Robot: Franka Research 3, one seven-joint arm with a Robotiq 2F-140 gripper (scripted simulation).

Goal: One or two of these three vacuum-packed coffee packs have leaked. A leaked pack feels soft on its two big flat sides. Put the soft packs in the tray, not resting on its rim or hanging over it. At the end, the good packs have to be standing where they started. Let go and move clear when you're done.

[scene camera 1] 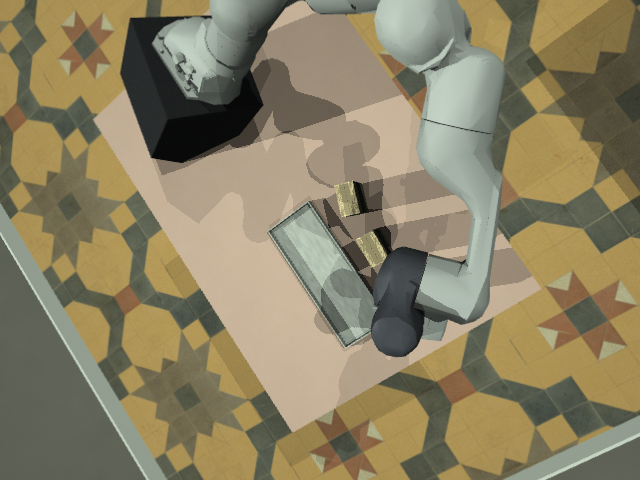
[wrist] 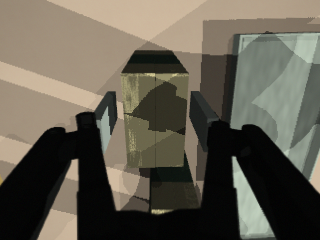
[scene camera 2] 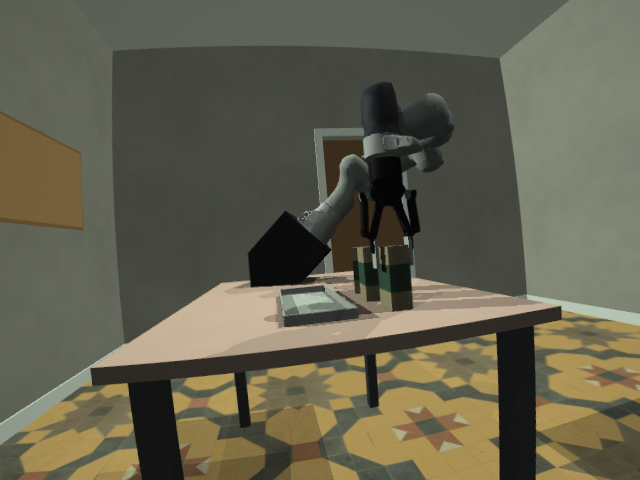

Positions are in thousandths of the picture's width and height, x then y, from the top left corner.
Labels:
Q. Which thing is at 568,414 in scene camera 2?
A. My gripper.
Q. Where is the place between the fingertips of my gripper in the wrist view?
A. At 480,435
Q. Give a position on a tray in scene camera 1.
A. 535,618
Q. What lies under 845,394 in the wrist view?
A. A tray.

